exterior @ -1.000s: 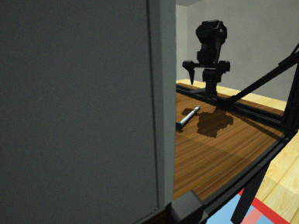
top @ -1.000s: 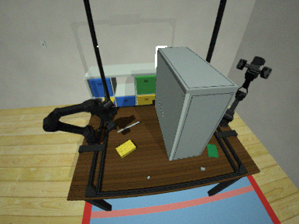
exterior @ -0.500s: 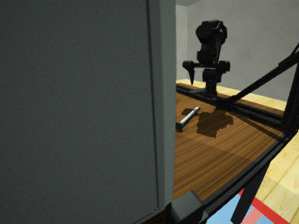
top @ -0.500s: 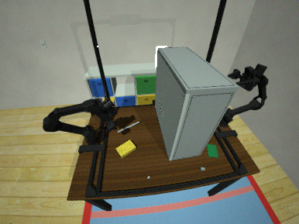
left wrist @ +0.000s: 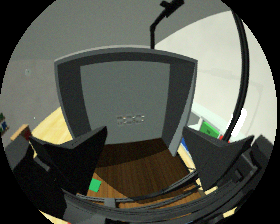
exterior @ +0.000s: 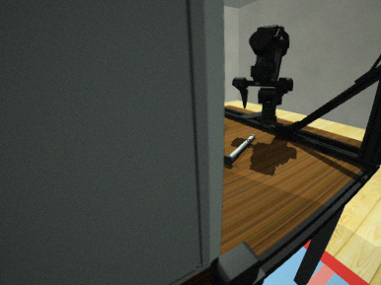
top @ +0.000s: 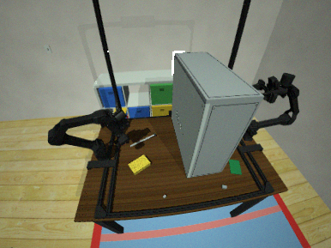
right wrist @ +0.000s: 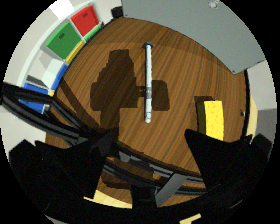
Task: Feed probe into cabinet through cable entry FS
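The probe is 12 cm to the left of my right hand, 12 cm below it and 4 cm behind it.
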